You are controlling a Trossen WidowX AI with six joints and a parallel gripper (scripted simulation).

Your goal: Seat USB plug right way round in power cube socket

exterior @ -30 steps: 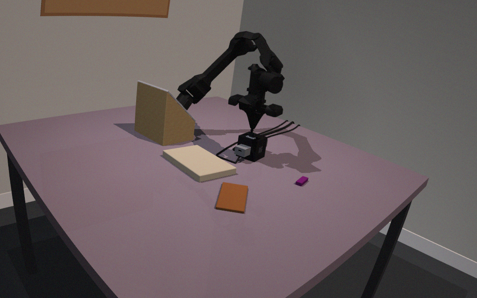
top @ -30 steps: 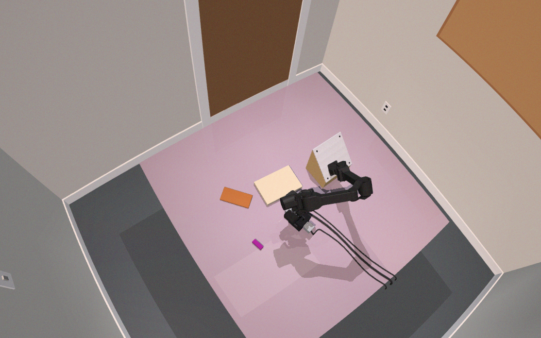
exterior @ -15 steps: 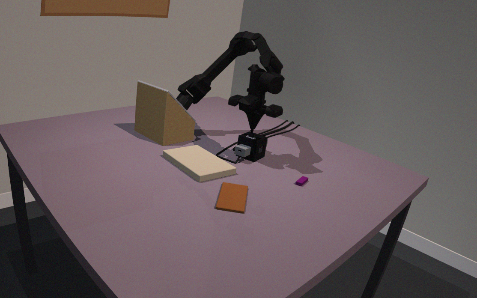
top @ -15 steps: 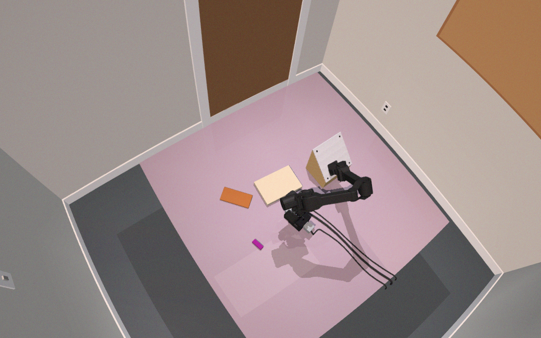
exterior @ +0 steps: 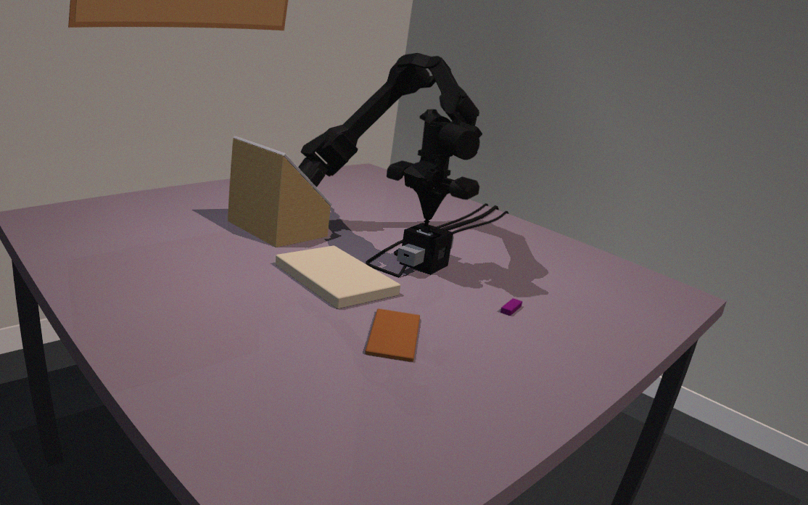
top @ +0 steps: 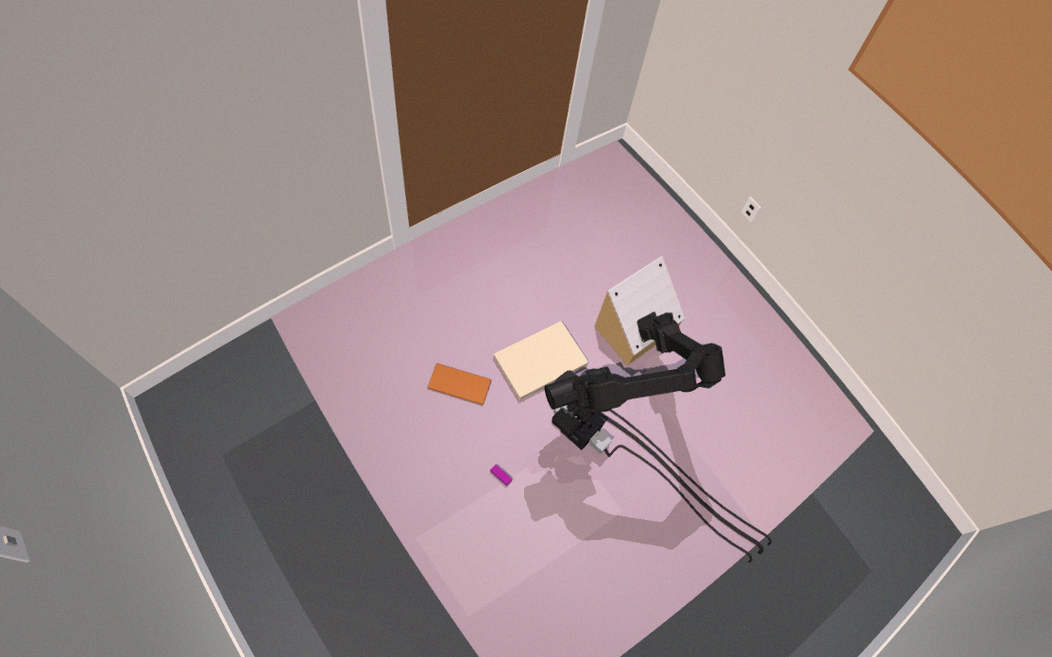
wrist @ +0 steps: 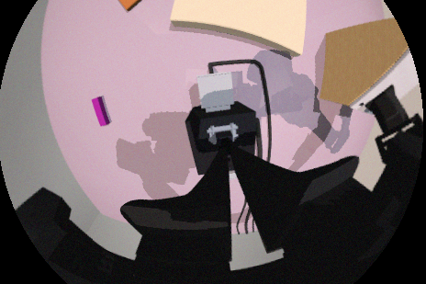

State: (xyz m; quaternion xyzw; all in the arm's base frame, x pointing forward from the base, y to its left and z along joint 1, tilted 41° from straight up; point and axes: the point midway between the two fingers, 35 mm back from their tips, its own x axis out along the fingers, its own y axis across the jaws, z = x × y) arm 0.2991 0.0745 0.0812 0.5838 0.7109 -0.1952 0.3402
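Now: the USB plug 20 mm below my gripper tip. From my gripper tip the other things lie so: magenta block: 240 mm ahead, 10 mm to the left, 100 mm below; cream slab: 20 mm behind, 210 mm to the right, 90 mm below; orange pad: 200 mm ahead, 260 mm to the right, 100 mm below.
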